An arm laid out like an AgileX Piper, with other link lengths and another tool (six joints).
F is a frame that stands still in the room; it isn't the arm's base.
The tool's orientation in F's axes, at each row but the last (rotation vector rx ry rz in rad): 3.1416, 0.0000, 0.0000; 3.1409, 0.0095, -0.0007; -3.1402, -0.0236, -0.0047; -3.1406, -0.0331, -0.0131
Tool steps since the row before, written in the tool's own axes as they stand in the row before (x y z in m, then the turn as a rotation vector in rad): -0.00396, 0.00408, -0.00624, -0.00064, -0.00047, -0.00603; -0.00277, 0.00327, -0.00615, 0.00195, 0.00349, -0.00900; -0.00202, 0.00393, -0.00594, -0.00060, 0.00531, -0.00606; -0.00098, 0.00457, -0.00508, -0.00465, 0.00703, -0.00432
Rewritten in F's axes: -0.00396, -0.00408, 0.00624, -0.00064, 0.00047, 0.00603; -0.00275, -0.00328, 0.00615, 0.00198, -0.00347, 0.00900; -0.00198, -0.00397, 0.00593, -0.00054, -0.00533, 0.00605; -0.00093, -0.00459, 0.00507, -0.00454, -0.00713, 0.00428
